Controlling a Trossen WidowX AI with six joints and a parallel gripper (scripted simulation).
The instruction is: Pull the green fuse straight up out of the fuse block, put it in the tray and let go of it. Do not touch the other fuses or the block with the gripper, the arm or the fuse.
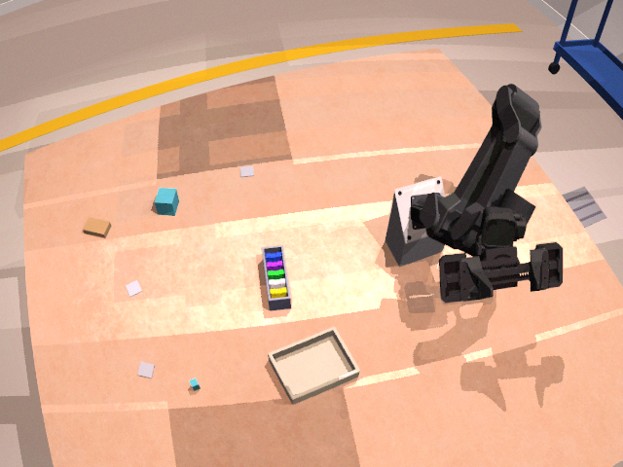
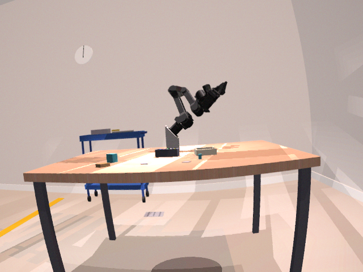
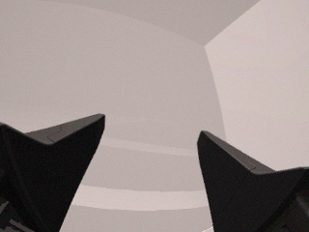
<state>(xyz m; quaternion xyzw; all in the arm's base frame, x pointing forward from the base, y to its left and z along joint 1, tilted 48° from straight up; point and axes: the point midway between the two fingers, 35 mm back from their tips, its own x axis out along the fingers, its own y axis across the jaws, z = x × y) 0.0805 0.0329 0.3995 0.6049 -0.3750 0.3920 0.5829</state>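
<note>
The green fuse lies 23 cm ahead of my gripper tip, 33 cm to the right of it and 37 cm below it. Round my gripper tip: yellow fuse 24 cm ahead, 29 cm to the right, 37 cm below; then beige tray 21 cm ahead, 13 cm to the right, 39 cm below; then white fuse 23 cm ahead, 31 cm to the right, 37 cm below.
</note>
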